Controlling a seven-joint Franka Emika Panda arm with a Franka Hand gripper.
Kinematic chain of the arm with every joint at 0, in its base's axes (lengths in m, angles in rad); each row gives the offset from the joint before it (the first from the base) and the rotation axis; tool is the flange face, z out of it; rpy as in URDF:
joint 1: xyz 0 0 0.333 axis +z
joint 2: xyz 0 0 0 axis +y
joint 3: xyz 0 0 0.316 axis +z
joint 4: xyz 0.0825 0 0 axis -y
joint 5: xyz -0.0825 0 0.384 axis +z
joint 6: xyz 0 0 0 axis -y
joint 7: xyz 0.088 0 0 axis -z
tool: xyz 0 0 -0.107 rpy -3.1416 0 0
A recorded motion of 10 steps. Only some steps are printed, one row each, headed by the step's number.
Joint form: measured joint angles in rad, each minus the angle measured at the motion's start. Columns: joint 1, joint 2, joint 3, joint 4, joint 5, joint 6, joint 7.
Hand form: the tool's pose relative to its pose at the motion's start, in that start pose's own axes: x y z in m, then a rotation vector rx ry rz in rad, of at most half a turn. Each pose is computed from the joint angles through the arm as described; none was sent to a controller.
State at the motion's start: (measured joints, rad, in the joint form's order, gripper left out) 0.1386 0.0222 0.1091 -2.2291 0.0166 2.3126 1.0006
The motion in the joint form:
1: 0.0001 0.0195 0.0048 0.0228 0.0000 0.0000 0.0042
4: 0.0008 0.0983 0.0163 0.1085 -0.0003 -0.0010 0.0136
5: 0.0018 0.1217 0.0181 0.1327 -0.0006 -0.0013 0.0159
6: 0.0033 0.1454 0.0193 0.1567 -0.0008 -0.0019 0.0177
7: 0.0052 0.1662 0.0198 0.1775 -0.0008 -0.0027 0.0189
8: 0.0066 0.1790 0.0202 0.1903 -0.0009 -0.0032 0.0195
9: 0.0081 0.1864 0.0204 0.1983 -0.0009 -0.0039 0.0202
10: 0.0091 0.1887 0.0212 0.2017 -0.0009 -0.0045 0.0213
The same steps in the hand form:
1: 0.0016 -0.0073 0.0007 0.0042 -0.0004 -0.0005
4: 0.0099 -0.0323 0.0075 0.0153 -0.0064 -0.0021
5: 0.0125 -0.0390 0.0104 0.0175 -0.0087 -0.0022
6: 0.0150 -0.0456 0.0138 0.0190 -0.0115 -0.0025
7: 0.0171 -0.0512 0.0170 0.0198 -0.0143 -0.0031
8: 0.0182 -0.0547 0.0190 0.0203 -0.0160 -0.0039
9: 0.0185 -0.0571 0.0200 0.0208 -0.0170 -0.0046
10: 0.0181 -0.0584 0.0199 0.0215 -0.0172 -0.0052

